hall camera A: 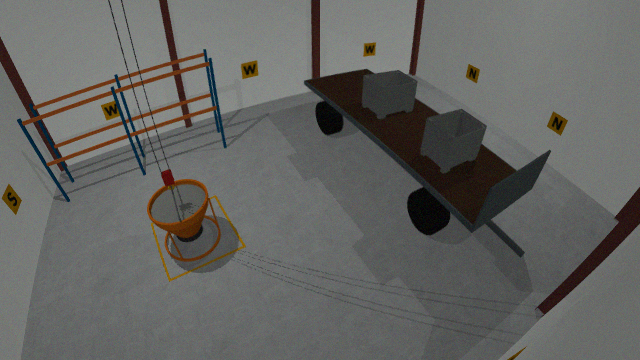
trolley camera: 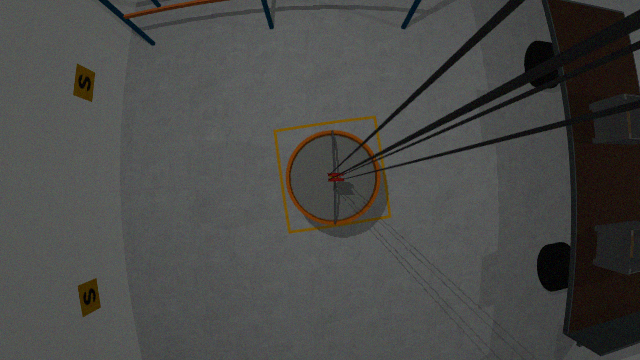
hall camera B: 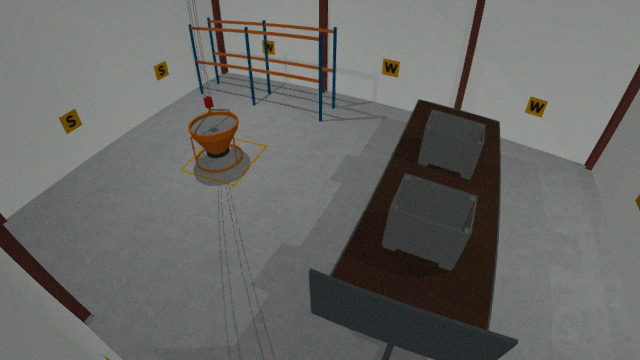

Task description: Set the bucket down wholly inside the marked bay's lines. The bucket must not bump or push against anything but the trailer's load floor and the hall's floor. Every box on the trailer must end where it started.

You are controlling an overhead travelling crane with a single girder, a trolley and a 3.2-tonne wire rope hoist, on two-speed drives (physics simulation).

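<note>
The orange bucket (hall camera A: 192,227) (hall camera B: 216,142) (trolley camera: 310,175) is upright, its foot ring at or very near the floor; a small gap under the ring cannot be ruled out. The ring shows inside the yellow lines of the marked bay (hall camera A: 161,252) (hall camera B: 250,166) (trolley camera: 282,181) in both hall views. In the trolley view the rim lies within the lines, close to the right one. The red hook block, my gripper (hall camera A: 168,177) (hall camera B: 208,102) (trolley camera: 335,177), is above the bucket's rim, with the bail on its hook. The hook's mouth is too small to see well.
The trailer (hall camera A: 455,192) (hall camera B: 370,240) (trolley camera: 595,185) carries two grey boxes, one (hall camera A: 389,95) (hall camera B: 452,142) farther from its headboard and one (hall camera A: 452,142) (hall camera B: 430,220) nearer it. A blue and orange rack (hall camera A: 128,131) (hall camera B: 320,80) stands by the W wall.
</note>
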